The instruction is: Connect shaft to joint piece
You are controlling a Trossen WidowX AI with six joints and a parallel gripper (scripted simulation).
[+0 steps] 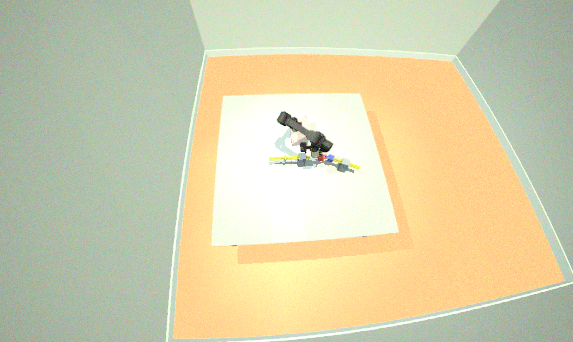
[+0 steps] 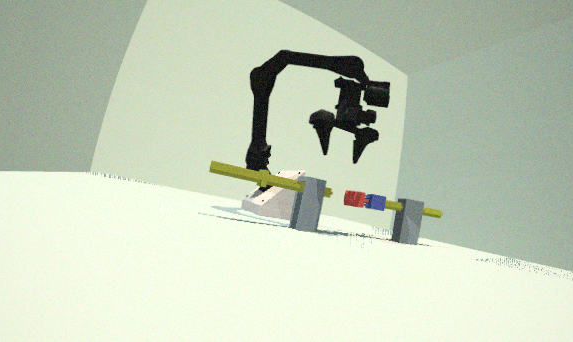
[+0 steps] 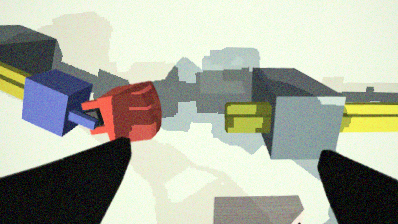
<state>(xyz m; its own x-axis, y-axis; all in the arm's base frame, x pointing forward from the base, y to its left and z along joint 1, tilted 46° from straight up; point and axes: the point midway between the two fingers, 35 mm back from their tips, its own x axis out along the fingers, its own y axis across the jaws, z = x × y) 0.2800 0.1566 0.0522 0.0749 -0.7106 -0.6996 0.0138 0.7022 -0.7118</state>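
My gripper tip is 2 cm past the red joint piece, 8 cm to the right of it and 9 cm above it.
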